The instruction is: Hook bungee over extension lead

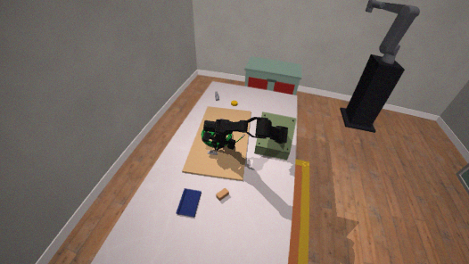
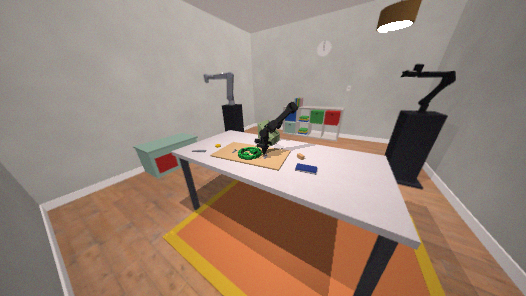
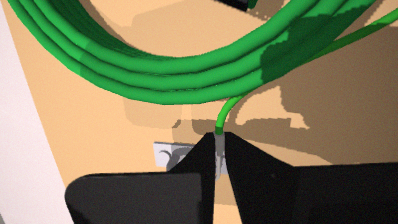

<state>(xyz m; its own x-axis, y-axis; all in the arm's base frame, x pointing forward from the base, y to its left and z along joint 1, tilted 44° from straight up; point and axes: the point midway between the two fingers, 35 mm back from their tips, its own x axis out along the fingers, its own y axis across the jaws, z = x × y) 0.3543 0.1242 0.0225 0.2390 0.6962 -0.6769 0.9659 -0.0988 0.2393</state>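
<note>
My gripper is now 4 cm short of the green extension lead, 12 cm to the left of it and 3 cm above it. Also, from my hand: yellow disc 2 cm ahead, 52 cm to the right, 5 cm below; then tan block 11 cm behind, 28 cm to the left, 4 cm below.
</note>
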